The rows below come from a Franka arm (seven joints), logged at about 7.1 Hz.
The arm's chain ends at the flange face. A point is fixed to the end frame.
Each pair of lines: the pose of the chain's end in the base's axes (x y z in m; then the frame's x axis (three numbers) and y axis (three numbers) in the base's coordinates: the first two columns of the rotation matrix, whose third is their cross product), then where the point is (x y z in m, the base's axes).
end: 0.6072, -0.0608, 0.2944, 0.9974, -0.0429, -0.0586, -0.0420, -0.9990, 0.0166
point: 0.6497 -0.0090 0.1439
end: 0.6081, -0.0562, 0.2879, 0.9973, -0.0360, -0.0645, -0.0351, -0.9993, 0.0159
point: 0.6494 -0.0040 0.1372
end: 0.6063, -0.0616, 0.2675, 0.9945, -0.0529, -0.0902, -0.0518, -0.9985, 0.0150
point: 0.6446 -0.0098 0.1159
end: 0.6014, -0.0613, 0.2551, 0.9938, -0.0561, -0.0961, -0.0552, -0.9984, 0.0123
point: 0.6390 -0.0092 0.1034
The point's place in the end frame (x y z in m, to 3 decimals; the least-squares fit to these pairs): 0.049 -0.056 0.147
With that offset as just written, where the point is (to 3 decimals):
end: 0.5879, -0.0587, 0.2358, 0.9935, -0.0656, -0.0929, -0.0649, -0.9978, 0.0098
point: 0.626 -0.007 0.084
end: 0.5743, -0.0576, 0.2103, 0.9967, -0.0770, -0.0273, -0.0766, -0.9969, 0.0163
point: 0.623 -0.008 0.061
